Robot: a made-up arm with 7 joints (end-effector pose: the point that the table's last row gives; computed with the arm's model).
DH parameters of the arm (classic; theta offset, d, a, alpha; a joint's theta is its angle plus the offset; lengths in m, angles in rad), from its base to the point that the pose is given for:
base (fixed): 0 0.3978 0.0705 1.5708
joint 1: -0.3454 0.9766 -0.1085 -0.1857
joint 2: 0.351 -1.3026 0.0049 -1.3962
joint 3: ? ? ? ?
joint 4: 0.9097 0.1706 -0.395 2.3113
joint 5: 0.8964 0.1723 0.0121 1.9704
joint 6: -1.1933 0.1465 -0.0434 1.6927
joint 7: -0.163 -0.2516 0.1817 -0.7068
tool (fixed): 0.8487 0.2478 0 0
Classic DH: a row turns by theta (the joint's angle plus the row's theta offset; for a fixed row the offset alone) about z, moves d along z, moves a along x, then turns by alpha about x.
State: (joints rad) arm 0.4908 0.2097 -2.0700 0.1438 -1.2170 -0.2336 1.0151
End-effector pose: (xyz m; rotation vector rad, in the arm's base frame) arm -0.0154 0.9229 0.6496 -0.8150 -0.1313 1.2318
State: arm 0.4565 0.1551 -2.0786 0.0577 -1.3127 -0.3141 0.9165
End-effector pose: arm 0.0834 0.9356 0.6689 -0.7271 -0.0324 1.1327
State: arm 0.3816 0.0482 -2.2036 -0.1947 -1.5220 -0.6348 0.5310
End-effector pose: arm 0.4135 0.8540 0.6589 -0.6083 0.2315 0.5817
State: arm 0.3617 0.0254 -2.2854 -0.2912 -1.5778 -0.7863 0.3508
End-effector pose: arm 0.5273 0.7663 0.6427 -0.6020 0.3101 0.2938
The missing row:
joint 3: -0.2737 0.071 -0.2652 -1.5733
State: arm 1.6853 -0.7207 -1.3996 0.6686 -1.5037 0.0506 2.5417
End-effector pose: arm -0.3700 0.4491 0.4481 0.7144 1.2280 -2.1712
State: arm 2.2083 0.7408 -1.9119 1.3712 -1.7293 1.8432 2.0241
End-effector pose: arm 0.0936 0.0032 -0.1896 1.3059 -0.7038 -1.9583
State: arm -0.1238 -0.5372 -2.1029 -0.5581 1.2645 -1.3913 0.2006
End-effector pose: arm 0.3197 0.3717 0.0515 1.1440 0.2197 -2.0754
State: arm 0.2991 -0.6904 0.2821 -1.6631 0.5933 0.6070 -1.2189
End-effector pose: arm -0.6937 0.5386 0.4020 -1.1328 -2.3000 -0.9163
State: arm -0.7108 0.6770 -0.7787 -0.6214 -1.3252 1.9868 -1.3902
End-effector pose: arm -0.5835 0.6702 0.7934 1.7929 -1.7711 1.2185
